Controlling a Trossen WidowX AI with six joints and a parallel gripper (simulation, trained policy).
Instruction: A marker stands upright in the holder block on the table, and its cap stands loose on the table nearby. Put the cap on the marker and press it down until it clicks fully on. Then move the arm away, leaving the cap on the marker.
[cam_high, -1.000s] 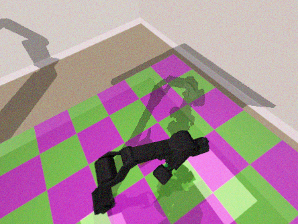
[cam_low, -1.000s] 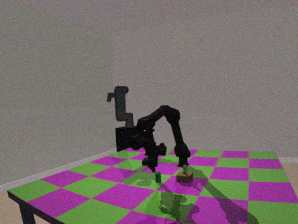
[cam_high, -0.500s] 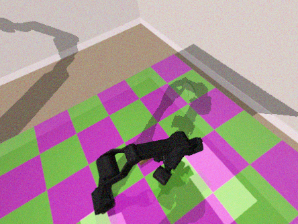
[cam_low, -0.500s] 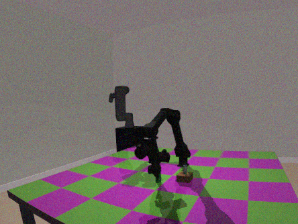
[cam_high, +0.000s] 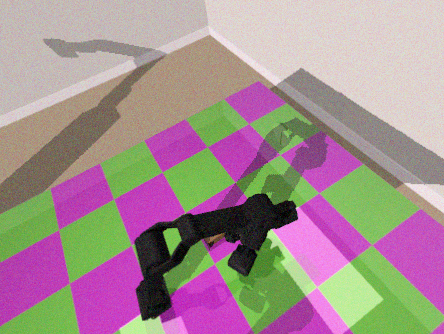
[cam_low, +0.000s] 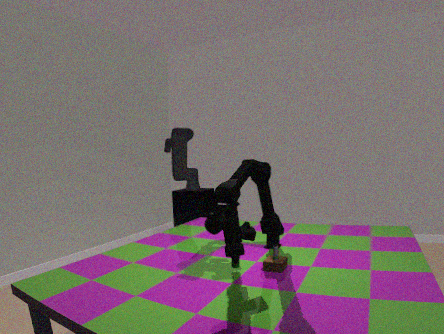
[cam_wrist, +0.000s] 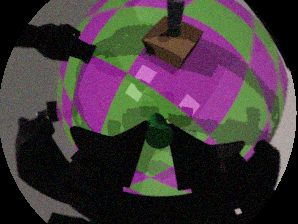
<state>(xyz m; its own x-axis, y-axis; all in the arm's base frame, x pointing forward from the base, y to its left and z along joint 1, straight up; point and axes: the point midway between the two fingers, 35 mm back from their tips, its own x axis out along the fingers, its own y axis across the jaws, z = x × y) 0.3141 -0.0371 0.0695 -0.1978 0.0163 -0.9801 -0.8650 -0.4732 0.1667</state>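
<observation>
My gripper tip is now 6 cm past the brown holder block, 13 cm to the right of it and 2 cm above it. From my gripper tip the other things lie so: green cap right at my gripper tip.
</observation>
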